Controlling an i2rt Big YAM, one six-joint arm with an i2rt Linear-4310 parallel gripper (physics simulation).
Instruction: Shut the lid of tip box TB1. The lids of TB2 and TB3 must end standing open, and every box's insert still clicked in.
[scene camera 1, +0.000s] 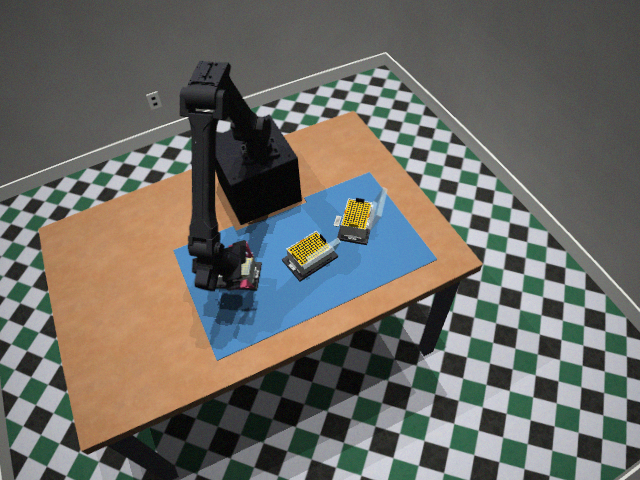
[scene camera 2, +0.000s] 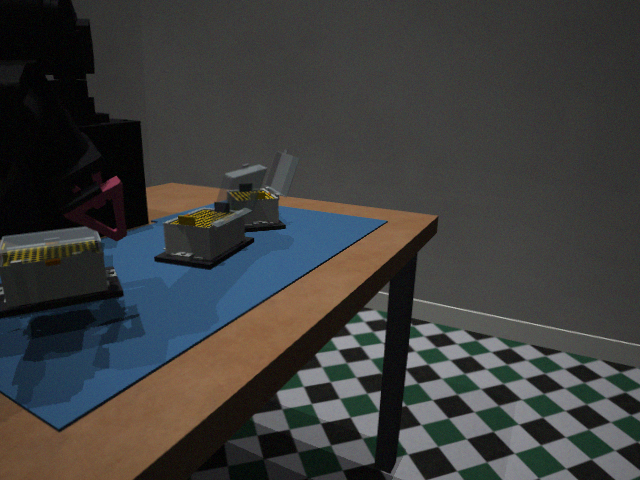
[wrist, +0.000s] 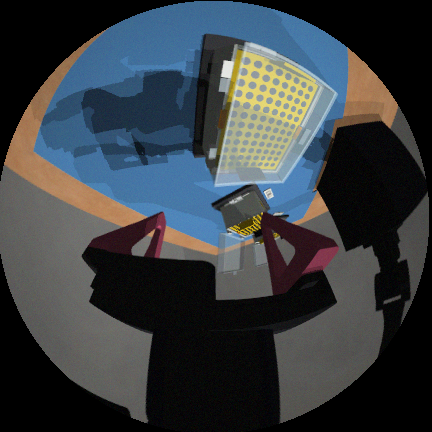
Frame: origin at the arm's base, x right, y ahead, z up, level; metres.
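Seen in the pictures: gripper, fingertip midpoint: (scene camera 1: 251, 272) (scene camera 2: 111, 221) (wrist: 212, 216); arm's base, origin of the base link: (scene camera 1: 260, 152) (wrist: 381, 230).
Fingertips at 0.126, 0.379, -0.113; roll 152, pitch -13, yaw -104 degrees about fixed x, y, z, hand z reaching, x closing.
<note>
Pixels of each thing's top centre, then the offset from my fingertips to it, as dx, dy, dz. Level surfaces: height alone.
- nearest tip box, middle of its top: (wrist: 288, 137) (scene camera 2: 50, 235) (scene camera 1: 232, 259) +0.048, -0.082, -0.024
- middle box, middle of its top: (scene camera 2: 199, 213) (wrist: 257, 226) (scene camera 1: 306, 244) -0.193, -0.071, -0.036
- far box, middle of its top: (scene camera 2: 246, 192) (scene camera 1: 353, 211) (wrist: 274, 236) -0.379, -0.154, -0.036
- blue mat, its level: dz -0.102
- wooden table, its level: dz -0.105
The nearest tip box (scene camera 1: 255, 272) (scene camera 2: 56, 273) (wrist: 270, 110) has its clear lid down over the yellow insert; I cannot tell whether its latch has caught. The middle box (scene camera 1: 310, 253) (scene camera 2: 188, 241) (wrist: 244, 207) has its clear lid (scene camera 2: 248, 178) (wrist: 231, 252) standing open. The far box (scene camera 1: 356, 218) (scene camera 2: 263, 210) also has its lid (scene camera 1: 379, 204) (scene camera 2: 283, 173) standing open. Their yellow inserts look seated. No box name is readable. My gripper (scene camera 1: 250, 267) (wrist: 212, 216) is open and empty, above and beside the nearest box. One magenta finger (scene camera 2: 119, 211) shows in scene camera 2.
The boxes stand on a blue mat (scene camera 1: 330, 299) (scene camera 2: 289, 248) (wrist: 165, 187) on a wooden table (scene camera 1: 129, 320) (scene camera 2: 248, 351). A small white card (scene camera 1: 337, 220) (wrist: 268, 193) lies by the far box. The black arm base (scene camera 1: 261, 180) stands behind the mat.
</note>
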